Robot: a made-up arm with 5 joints. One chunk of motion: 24 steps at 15 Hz.
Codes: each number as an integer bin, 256 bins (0 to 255) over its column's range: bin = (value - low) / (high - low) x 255, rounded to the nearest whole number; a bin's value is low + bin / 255 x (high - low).
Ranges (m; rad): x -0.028..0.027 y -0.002..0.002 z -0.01..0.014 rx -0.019..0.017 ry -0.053..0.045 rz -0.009..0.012
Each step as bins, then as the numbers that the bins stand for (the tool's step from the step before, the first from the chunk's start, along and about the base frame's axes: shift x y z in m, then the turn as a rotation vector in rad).
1 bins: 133 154 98 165 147 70
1 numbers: 0.00069 0.00042 -0.00078 0.00429 0.00349 -0.00324
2 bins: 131 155 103 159 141 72
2 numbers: 0.00025 0.00043 -0.00031 0.00345 0.00119 -0.00307
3 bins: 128 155 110 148 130 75
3 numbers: -0.00039 0.00043 0.00035 0.00189 -0.00304 -0.00282
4 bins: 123 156 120 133 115 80
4 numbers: -0.00147 0.00045 0.00129 -0.00022 -0.00880 -0.00241
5 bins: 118 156 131 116 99 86
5 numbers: -0.00255 0.00045 0.00233 -0.00262 -0.01495 -0.00192
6 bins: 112 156 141 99 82 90
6 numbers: -0.00384 0.00045 0.00327 -0.00502 -0.02149 -0.00159
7 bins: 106 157 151 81 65 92
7 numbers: -0.00514 0.00046 0.00421 -0.00756 -0.02802 -0.00142
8 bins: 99 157 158 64 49 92
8 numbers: -0.00665 0.00046 0.00487 -0.00996 -0.03417 -0.00142
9 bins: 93 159 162 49 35 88
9 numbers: -0.00794 0.00049 0.00525 -0.01208 -0.03955 -0.00175
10 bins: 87 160 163 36 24 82
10 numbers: -0.00924 0.00051 0.00534 -0.01392 -0.04378 -0.00225
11 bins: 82 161 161 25 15 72
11 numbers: -0.01031 0.00053 0.00515 -0.01547 -0.04724 -0.00307
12 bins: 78 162 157 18 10 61
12 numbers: -0.01118 0.00054 0.00478 -0.01646 -0.04916 -0.00398
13 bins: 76 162 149 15 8 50
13 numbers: -0.01161 0.00054 0.00402 -0.01688 -0.04993 -0.00488
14 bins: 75 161 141 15 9 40
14 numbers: -0.01182 0.00053 0.00327 -0.01688 -0.04954 -0.00571
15 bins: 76 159 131 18 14 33
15 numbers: -0.01161 0.00049 0.00233 -0.01646 -0.04762 -0.00628
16 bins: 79 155 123 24 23 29
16 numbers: -0.01096 0.00043 0.00158 -0.01561 -0.04416 -0.00661
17 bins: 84 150 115 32 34 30
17 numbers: -0.00988 0.00035 0.00082 -0.01448 -0.03993 -0.00653
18 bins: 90 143 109 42 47 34
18 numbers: -0.00859 0.00024 0.00026 -0.01307 -0.03494 -0.00620
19 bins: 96 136 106 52 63 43
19 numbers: -0.00729 0.00013 -0.00002 -0.01166 -0.02879 -0.00546
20 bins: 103 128 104 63 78 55
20 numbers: -0.00578 0.00001 -0.00021 -0.01011 -0.02302 -0.00447
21 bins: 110 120 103 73 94 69
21 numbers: -0.00427 -0.00012 -0.00031 -0.00869 -0.01687 -0.00332
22 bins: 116 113 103 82 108 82
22 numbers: -0.00298 -0.00023 -0.00031 -0.00742 -0.01149 -0.00225
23 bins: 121 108 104 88 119 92
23 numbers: -0.00190 -0.00031 -0.00021 -0.00658 -0.00727 -0.00142
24 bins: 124 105 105 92 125 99
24 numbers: -0.00125 -0.00035 -0.00012 -0.00601 -0.00496 -0.00085
